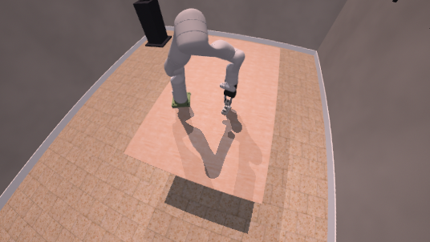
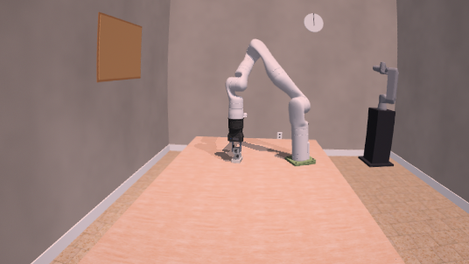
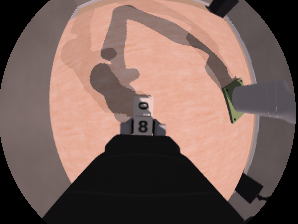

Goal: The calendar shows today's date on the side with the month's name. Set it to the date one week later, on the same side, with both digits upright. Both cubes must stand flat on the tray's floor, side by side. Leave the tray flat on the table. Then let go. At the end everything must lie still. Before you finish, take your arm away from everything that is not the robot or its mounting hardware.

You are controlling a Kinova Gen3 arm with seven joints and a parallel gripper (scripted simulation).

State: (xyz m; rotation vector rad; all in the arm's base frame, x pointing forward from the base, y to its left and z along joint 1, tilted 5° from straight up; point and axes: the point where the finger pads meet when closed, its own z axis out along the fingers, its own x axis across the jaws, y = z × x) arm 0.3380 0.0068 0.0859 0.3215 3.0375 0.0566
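The tray lies 60 mm below my hand and 20 mm to the right of it.
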